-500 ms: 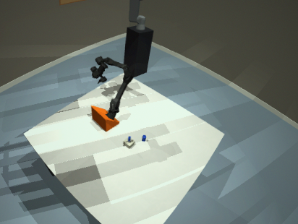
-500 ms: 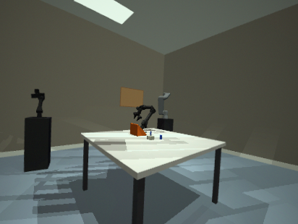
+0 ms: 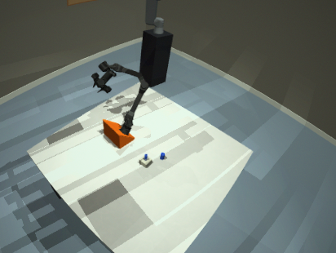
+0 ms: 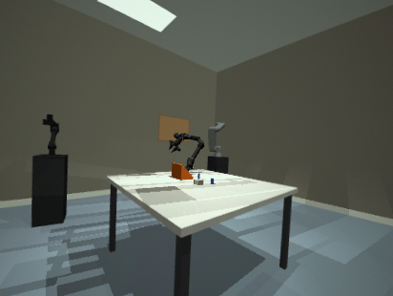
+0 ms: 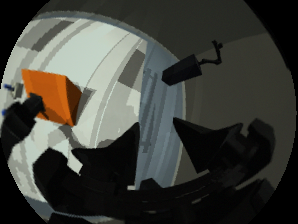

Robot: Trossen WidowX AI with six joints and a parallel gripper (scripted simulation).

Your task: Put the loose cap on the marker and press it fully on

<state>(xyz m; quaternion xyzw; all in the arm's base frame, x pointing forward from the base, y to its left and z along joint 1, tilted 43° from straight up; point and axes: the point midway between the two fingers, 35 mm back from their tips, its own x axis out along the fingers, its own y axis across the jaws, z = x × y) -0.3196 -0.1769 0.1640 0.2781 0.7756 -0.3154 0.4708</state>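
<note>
My gripper tip is 650 mm short of the blue marker cap, 240 mm above it and 150 mm to the right of it. From my gripper tip the other things lie so: holder block (610 mm ahead, 250 mm below, 30 mm to the left).
</note>
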